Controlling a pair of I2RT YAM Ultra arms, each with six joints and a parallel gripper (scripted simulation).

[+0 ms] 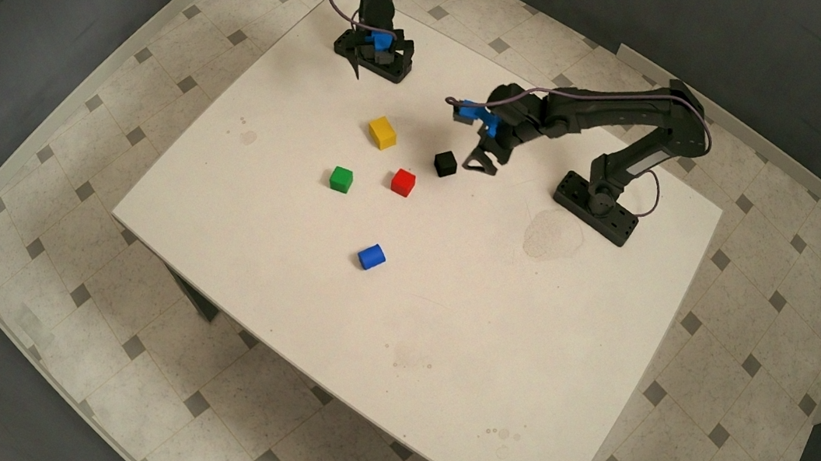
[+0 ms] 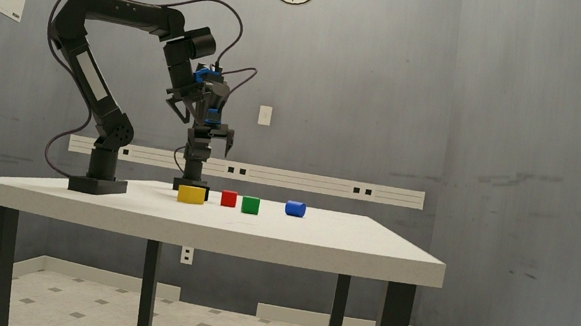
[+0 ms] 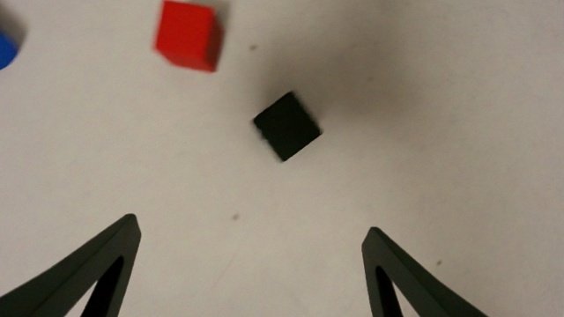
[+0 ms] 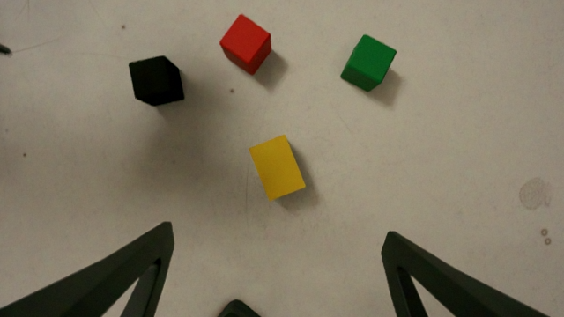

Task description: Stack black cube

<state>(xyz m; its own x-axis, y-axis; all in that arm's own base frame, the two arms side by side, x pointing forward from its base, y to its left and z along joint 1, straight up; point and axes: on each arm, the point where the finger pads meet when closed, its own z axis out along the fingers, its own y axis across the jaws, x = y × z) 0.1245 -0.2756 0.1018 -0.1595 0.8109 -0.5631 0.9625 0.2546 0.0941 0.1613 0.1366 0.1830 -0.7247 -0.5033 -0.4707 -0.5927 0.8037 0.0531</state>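
Right now the black cube is 180 mm to the left of my right hand, 180 mm below it and 10 mm behind it. Also, from my right hand: red cube: 180 mm below, 140 mm to the left, 90 mm ahead; then green cube: 180 mm below, 170 mm ahead, 40 mm to the left; then yellow cube: 180 mm below, 20 mm to the left, 20 mm ahead.
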